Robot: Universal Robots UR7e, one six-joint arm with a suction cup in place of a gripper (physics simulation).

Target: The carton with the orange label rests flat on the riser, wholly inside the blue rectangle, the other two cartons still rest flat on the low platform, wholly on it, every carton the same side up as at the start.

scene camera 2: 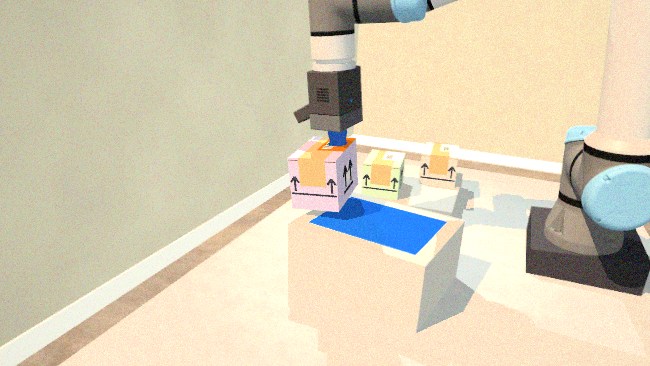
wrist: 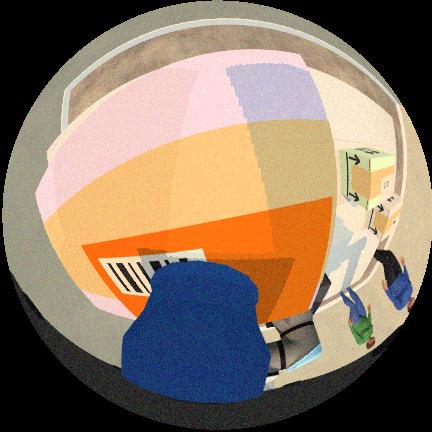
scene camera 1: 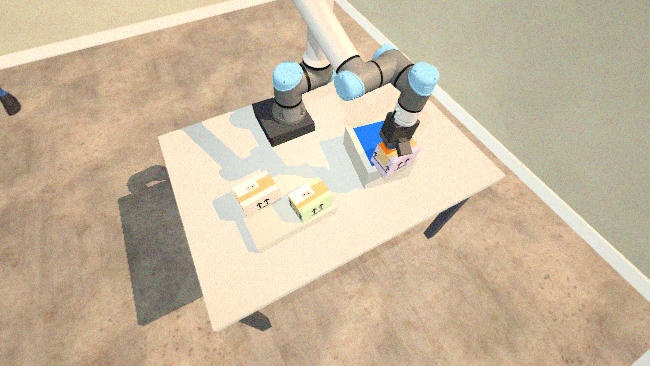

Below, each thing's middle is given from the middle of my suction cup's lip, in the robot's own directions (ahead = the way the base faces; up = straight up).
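There's the riser (scene camera 2: 394,262), and it's 190 mm below my suction cup, 110 mm behind it and 30 mm to the left of it. The beige carton (scene camera 2: 439,161) is 160 mm below my suction cup, 480 mm to the right of it and 50 mm behind it. And the low platform (scene camera 2: 442,200) is 230 mm below my suction cup, 400 mm to the right of it and 10 mm behind it.
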